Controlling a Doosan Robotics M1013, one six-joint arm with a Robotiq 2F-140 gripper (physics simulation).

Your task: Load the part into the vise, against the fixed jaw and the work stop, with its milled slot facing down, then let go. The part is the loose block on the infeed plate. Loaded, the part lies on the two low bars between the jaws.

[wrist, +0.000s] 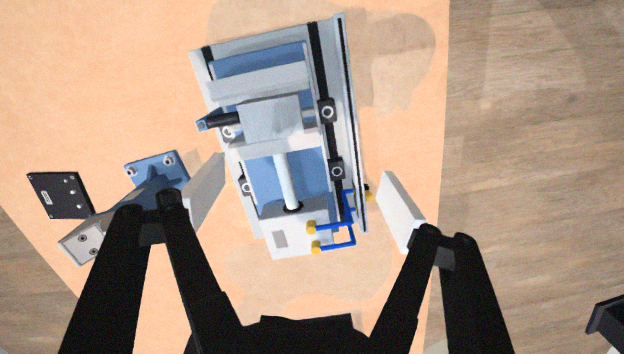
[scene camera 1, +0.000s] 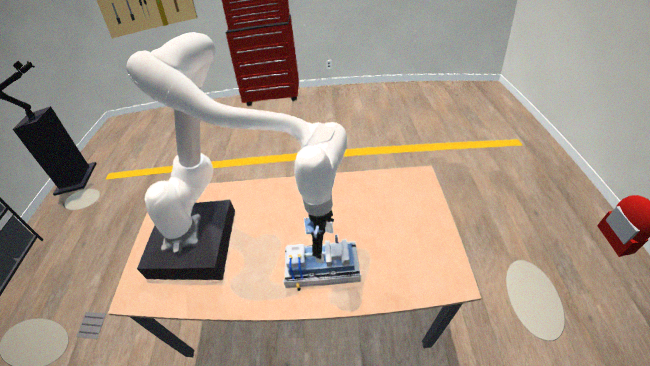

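Seen in the pictures: gripper, fingertip midpoint: [wrist: 304,176] [scene camera 1: 325,246]; arm's base at its link origin: [scene camera 1: 181,233].
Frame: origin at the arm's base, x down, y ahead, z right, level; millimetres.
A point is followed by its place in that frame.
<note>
The part, a plain grey block [wrist: 270,118] {z 257, x -22, y 656 mm} [scene camera 1: 336,247] {z 248, x -22, y 658 mm}, sits in the vise between the fixed jaw [wrist: 257,80] and the movable jaw [wrist: 275,147]. In the wrist view one side appears to meet the fixed jaw, and another side meets the dark rod of the work stop [wrist: 222,119] {z 207, x -8, y 670 mm}. The block's underside, its slot and the two low bars beneath it are hidden. My gripper [wrist: 304,176] {z 277, x -84, y 613 mm} [scene camera 1: 318,255] {z 277, x -84, y 613 mm} is open, its pads wide apart with no block between them. It hangs above the vise, towards its white cylinder end [wrist: 295,230] {z 226, x -8, y 509 mm}.
A blue bracket plate [wrist: 156,169] {z 38, x 78, y 630 mm} on a stand and a black plate [wrist: 61,195] {z -154, x 80, y 649 mm} lie left of the vise in the wrist view. Blue hoses [wrist: 335,246] {z 268, x -21, y 476 mm} with yellow fittings run at the vise's near end. The black robot base [scene camera 1: 212,250] {z 134, x -9, y 158 mm} stands left on the table [scene camera 1: 410,225] {z 153, x 88, y 1021 mm}.
</note>
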